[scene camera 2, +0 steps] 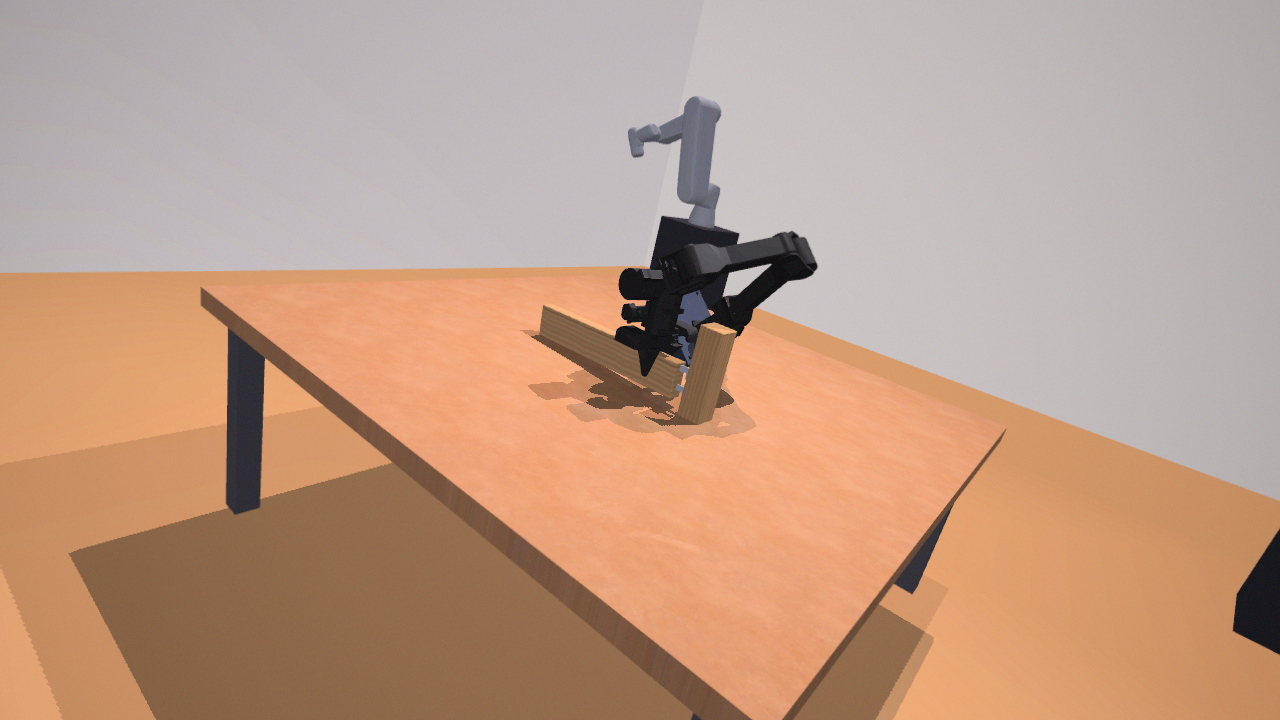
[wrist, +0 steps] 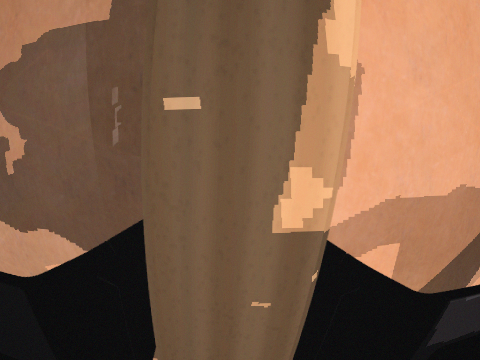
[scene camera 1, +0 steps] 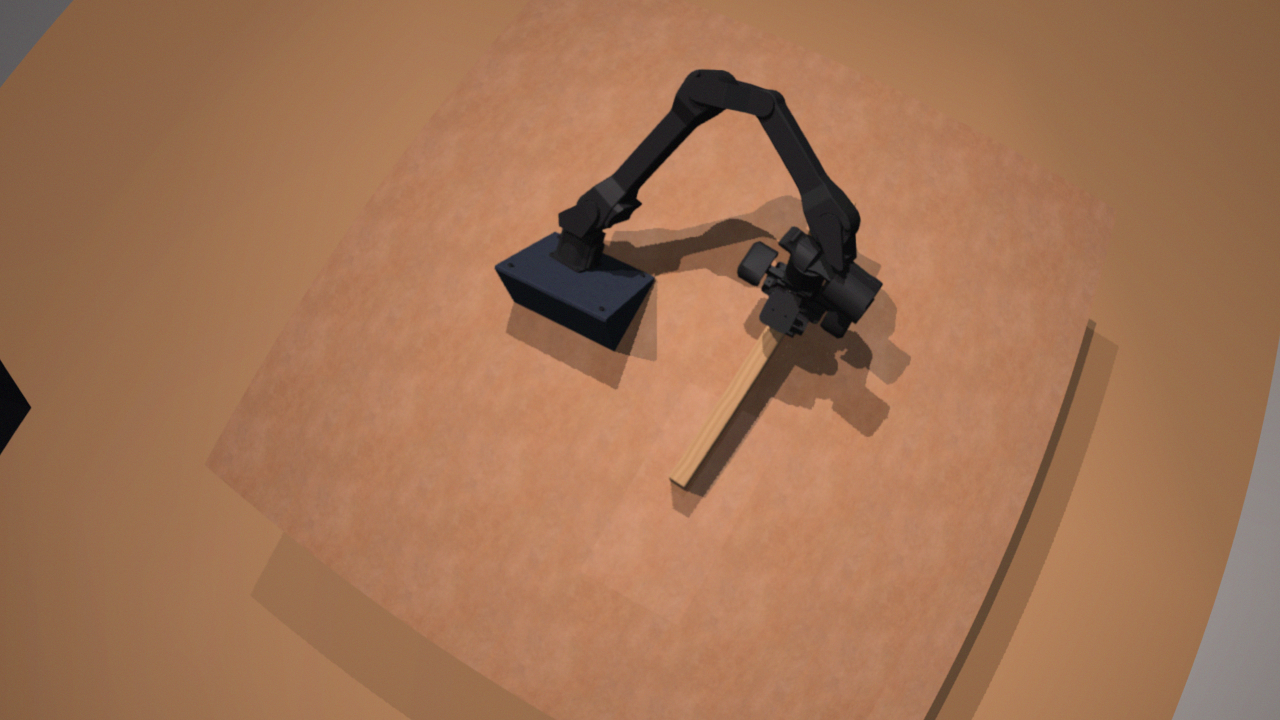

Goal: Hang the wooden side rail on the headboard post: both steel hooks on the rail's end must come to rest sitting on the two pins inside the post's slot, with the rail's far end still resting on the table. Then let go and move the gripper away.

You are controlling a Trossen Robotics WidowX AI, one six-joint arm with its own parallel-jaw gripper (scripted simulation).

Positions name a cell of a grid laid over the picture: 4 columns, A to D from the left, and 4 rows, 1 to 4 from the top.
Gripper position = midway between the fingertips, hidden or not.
Observation:
In view: the gripper (scene camera 1: C2), a wooden side rail (scene camera 2: B2) and a wooden headboard post (scene camera 2: C2).
The wooden side rail shows as well in the wrist view (wrist: C2) and in scene camera 1 (scene camera 1: C3). The gripper is seen too in scene camera 2 (scene camera 2: C3) and in the wrist view (wrist: B3).

